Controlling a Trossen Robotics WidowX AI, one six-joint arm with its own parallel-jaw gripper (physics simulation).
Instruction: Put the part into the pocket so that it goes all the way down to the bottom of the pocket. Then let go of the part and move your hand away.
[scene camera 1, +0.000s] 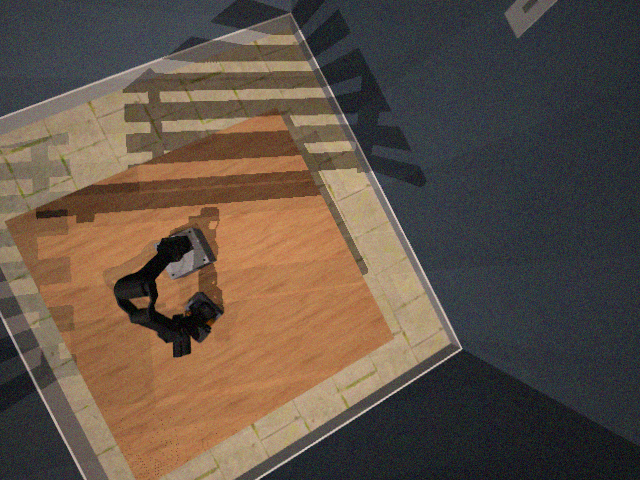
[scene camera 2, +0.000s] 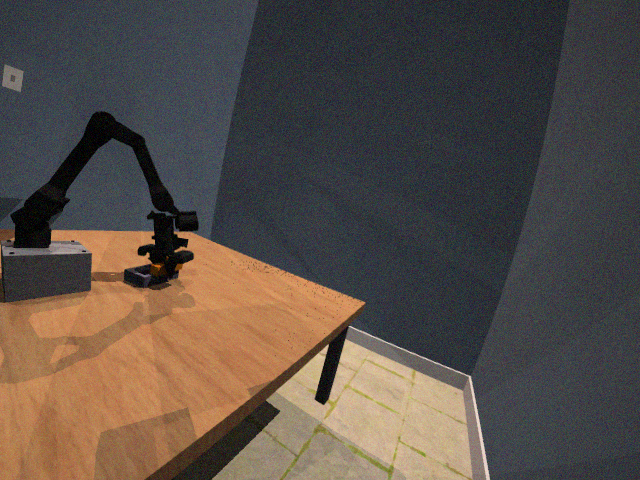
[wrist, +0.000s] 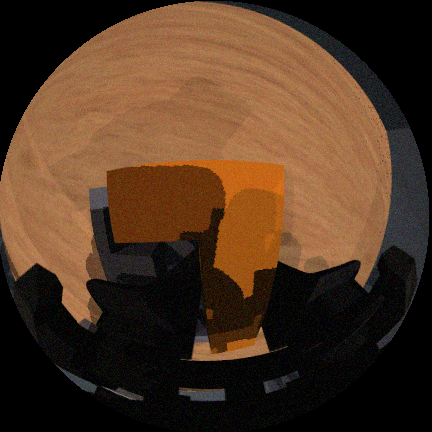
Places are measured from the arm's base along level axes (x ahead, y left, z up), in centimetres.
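Pixels of known places: gripper, fingertip midpoint: (scene camera 1: 200, 319) (scene camera 2: 167, 277) (wrist: 221, 249); arm's base, origin of the base link: (scene camera 1: 182, 245) (scene camera 2: 31, 245).
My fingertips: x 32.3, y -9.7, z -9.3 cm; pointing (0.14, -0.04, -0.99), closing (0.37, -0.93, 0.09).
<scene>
Ahead of a thing's pixels: the offset from my fingertips to its top centre. Level surfaces: height alone.
The part, an orange L-shaped block @(dx -0.8, dy +1.5, dz +5.5 cm) (scene camera 1: 210, 321) (scene camera 2: 157, 269) (wrist: 250, 220), is held at its long leg between the fingers. My gripper (scene camera 2: 166, 269) (wrist: 221, 249) is shut on it and points down. The pocket is in a dark blue-grey block @(dx -3.4, dy +3.3, dz +2.4 cm) (scene camera 2: 136, 279) (wrist: 99, 198) on the table. In the wrist view, the block's left wall shows left of the part, with some dark interior below the short arm. The part covers the far wall and most of the right side. In scene camera 2, the part is at the block's right end, above its rim. Its underside is hidden.
The grey robot base (scene camera 1: 190, 264) (scene camera 2: 46, 273) stands on the wooden table @(dz -1.2 cm) (scene camera 1: 289, 258) (scene camera 2: 248, 341) (wrist: 150, 65), near the pocket block. The arm arches from the base to the gripper. Table edges show in both scene views, and shadows cross the wood.
</scene>
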